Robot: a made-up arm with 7 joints. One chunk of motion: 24 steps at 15 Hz.
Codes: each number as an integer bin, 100 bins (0 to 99) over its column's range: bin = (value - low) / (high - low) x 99, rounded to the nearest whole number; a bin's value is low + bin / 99 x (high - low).
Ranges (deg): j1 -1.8..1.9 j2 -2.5..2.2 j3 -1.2..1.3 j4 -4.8..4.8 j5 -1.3..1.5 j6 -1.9..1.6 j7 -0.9..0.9
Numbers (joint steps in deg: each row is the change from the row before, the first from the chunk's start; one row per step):
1: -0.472 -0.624 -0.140 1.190 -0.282 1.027 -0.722
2: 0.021 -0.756 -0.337 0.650 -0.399 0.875 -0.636
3: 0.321 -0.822 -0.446 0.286 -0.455 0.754 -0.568
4: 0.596 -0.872 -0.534 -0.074 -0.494 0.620 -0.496
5: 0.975 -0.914 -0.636 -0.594 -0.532 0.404 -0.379
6: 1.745 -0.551 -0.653 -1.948 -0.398 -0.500 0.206
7: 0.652 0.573 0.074 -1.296 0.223 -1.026 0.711
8: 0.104 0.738 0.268 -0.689 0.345 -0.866 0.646
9: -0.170 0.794 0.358 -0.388 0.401 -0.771 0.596
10: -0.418 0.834 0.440 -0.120 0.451 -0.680 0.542
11: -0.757 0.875 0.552 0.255 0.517 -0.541 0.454
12: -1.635 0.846 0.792 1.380 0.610 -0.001 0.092
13: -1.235 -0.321 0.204 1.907 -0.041 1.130 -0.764
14: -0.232 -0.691 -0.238 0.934 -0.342 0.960 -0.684
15: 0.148 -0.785 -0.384 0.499 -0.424 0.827 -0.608
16: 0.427 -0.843 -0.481 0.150 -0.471 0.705 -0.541
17: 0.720 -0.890 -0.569 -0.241 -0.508 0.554 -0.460
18: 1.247 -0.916 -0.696 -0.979 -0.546 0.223 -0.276
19: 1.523 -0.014 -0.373 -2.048 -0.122 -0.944 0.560
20: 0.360 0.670 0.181 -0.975 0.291 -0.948 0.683
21: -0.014 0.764 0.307 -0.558 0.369 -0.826 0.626
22: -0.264 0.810 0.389 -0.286 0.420 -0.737 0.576
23: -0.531 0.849 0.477 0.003 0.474 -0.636 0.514
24: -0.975 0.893 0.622 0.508 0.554 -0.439 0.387
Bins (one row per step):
1: 36 40 42 62 36 83 10
2: 49 37 34 56 32 78 15
3: 57 35 30 52 30 75 18
4: 64 34 26 49 28 71 22
5: 74 33 22 43 27 65 29
6: 95 41 22 29 32 40 61
7: 66 65 50 36 54 25 89
8: 51 68 58 42 58 29 85
9: 44 69 62 45 60 32 82
10: 37 70 65 48 62 35 79
11: 28 71 69 52 64 38 74
12: 4 70 79 64 68 54 55
13: 15 46 56 69 45 86 7
14: 42 38 38 59 34 81 12
15: 52 36 32 55 31 77 16
16: 60 35 28 51 29 74 20
17: 67 34 25 47 28 69 24
18: 82 33 20 39 27 60 34
19: 89 52 33 28 42 27 80
20: 58 67 55 39 56 27 87
21: 48 69 60 44 59 30 84
22: 41 70 63 47 61 33 81
23: 34 71 66 50 63 36 78
24: 22 71 72 55 66 41 71

